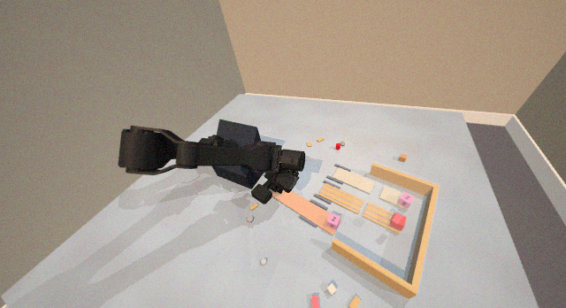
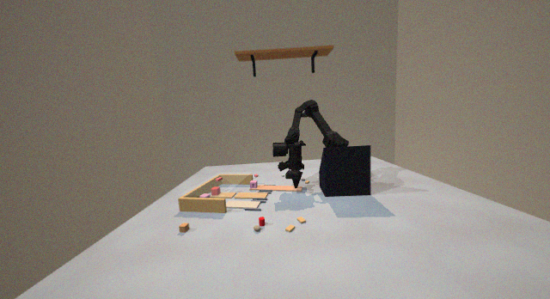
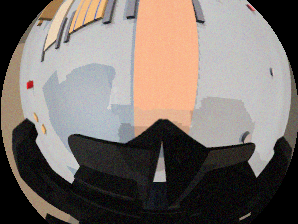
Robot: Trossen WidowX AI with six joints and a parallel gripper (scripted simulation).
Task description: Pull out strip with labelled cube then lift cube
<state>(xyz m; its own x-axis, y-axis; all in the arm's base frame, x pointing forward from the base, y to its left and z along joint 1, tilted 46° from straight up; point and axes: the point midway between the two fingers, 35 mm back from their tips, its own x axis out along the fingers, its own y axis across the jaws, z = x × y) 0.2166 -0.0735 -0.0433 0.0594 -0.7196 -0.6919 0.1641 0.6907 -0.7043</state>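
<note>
The strip is 100 mm ahead of my gripper tip and 20 mm to the right of it. Round my gripper tip: white block: 260 mm ahead, 190 mm to the right; red peg: 310 mm to the left, 120 mm ahead, 10 mm above.
</note>
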